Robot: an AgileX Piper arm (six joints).
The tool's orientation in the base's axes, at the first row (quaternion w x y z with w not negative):
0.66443 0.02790 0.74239 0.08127
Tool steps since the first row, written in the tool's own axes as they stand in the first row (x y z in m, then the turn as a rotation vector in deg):
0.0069 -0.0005 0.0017 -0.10 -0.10 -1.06
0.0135 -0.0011 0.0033 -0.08 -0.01 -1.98
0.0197 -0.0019 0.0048 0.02 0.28 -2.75
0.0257 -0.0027 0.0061 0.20 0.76 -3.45
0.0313 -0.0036 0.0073 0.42 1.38 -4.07
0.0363 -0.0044 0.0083 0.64 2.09 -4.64
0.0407 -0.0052 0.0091 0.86 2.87 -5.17
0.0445 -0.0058 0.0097 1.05 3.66 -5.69
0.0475 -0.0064 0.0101 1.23 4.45 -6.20
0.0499 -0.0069 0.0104 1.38 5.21 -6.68
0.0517 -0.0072 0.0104 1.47 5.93 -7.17
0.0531 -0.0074 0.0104 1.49 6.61 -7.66
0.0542 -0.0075 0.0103 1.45 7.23 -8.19
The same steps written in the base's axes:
0.0009 0.0007 -0.0070 -1.03 -0.20 0.19
0.0018 0.0012 -0.0138 -1.95 -0.19 0.28
0.0026 0.0015 -0.0201 -2.75 0.05 0.31
0.0033 0.0017 -0.0263 -3.49 0.49 0.28
0.0039 0.0017 -0.0321 -4.17 1.08 0.23
0.0043 0.0018 -0.0372 -4.81 1.77 0.18
0.0047 0.0017 -0.0417 -5.41 2.52 0.15
0.0049 0.0017 -0.0456 -6.00 3.29 0.14
0.0049 0.0016 -0.0487 -6.58 4.05 0.14
0.0050 0.0015 -0.0512 -7.13 4.78 0.16
0.0048 0.0015 -0.0530 -7.67 5.46 0.24
0.0047 0.0015 -0.0544 -8.20 6.09 0.37
0.0044 0.0016 -0.0555 -8.77 6.66 0.57

